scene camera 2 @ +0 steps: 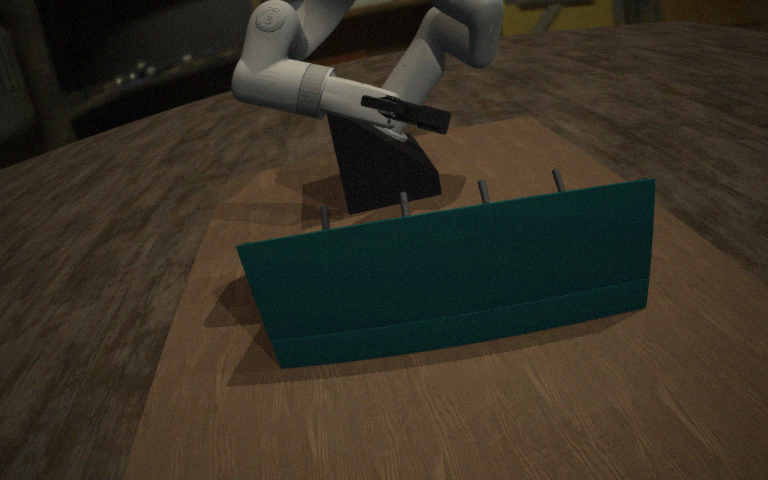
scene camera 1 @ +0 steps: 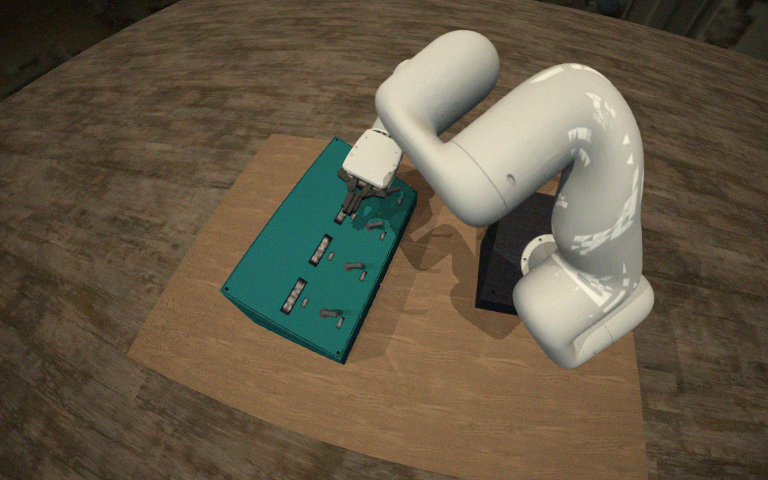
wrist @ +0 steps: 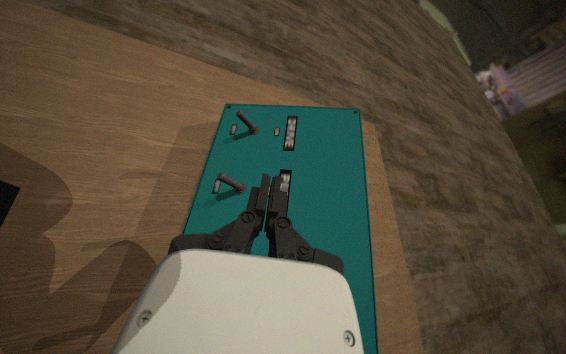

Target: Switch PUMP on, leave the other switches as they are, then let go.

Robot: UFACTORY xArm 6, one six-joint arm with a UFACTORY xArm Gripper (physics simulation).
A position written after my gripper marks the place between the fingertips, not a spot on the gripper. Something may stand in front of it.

In view: my gripper (scene camera 1: 346, 213) and a teal switch box (scene camera 1: 296, 267).
My gripper also shows in the wrist view (wrist: 269, 186). The teal switch box is seen too in the wrist view (wrist: 318, 151).
